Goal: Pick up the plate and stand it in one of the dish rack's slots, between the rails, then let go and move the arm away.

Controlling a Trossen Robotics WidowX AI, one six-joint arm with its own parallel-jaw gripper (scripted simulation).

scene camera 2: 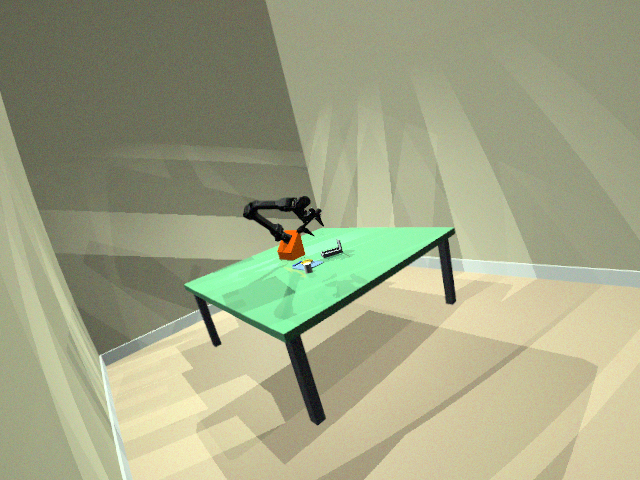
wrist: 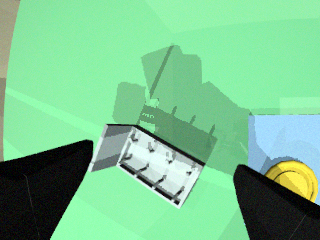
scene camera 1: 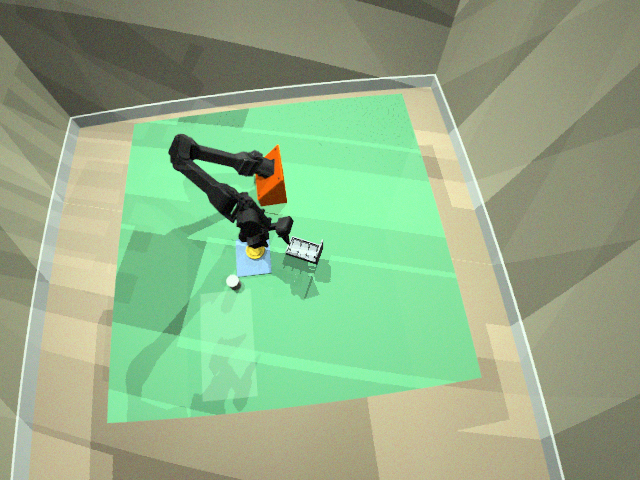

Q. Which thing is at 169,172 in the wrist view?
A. A dish rack.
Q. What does my gripper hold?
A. Nothing.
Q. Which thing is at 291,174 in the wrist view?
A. A yellow plate.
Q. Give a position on a light blue mat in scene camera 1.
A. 246,266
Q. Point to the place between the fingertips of my gripper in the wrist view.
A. At 166,161
